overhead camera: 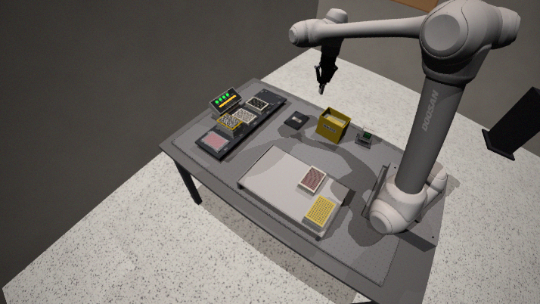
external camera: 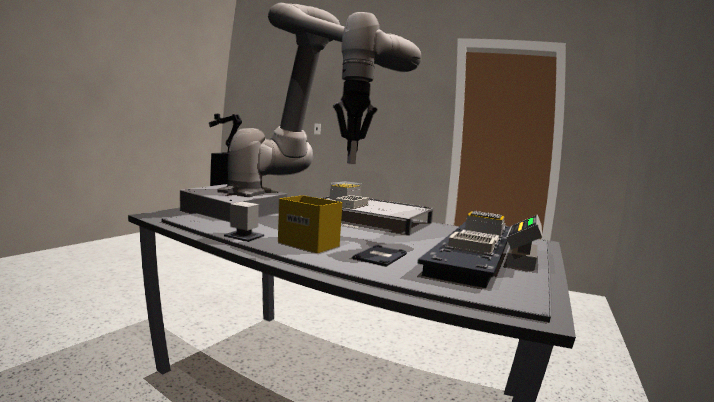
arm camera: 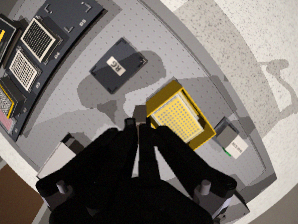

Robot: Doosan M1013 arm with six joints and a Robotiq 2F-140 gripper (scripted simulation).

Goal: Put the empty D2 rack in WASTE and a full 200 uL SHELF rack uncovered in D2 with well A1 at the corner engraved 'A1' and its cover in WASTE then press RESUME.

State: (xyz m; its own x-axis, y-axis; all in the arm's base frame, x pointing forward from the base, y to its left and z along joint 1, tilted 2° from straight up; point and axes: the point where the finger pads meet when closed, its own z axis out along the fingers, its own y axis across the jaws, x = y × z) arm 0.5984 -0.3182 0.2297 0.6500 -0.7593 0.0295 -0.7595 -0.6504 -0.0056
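Now: hand 33 cm past the resume button box, 22 cm above it and 2 cm to the left of it. From my hand the other things lie so: tan plate (38 cm ahead, 23 cm below, 18 cm to the left); yellow waste bin (24 cm below, 12 cm behind); regrip nest (28 cm below, 11 cm ahead).
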